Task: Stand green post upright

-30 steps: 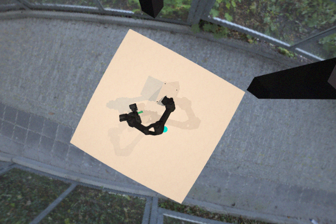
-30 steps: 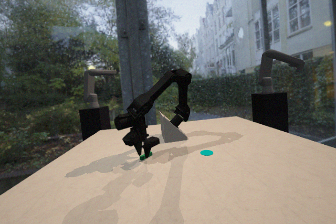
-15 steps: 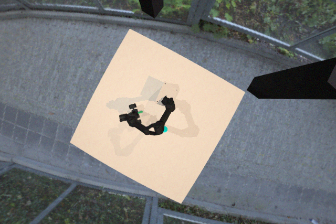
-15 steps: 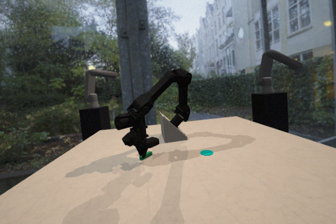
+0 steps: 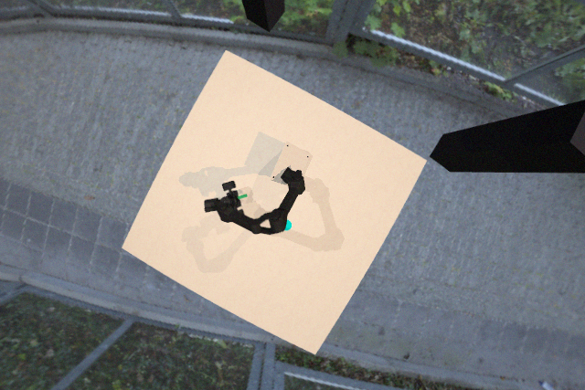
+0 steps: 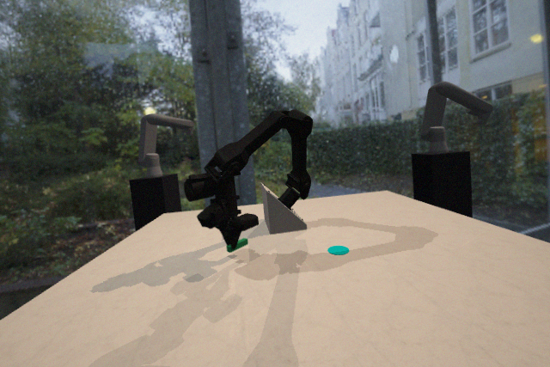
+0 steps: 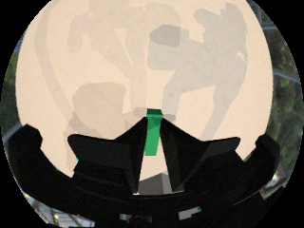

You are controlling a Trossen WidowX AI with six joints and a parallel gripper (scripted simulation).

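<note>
Right now the cyan circle is 20 mm behind my gripper tip, 300 mm to the left of it and 40 mm below it. Round my gripper tip: green post: 20 mm behind, 10 mm to the left.
</note>
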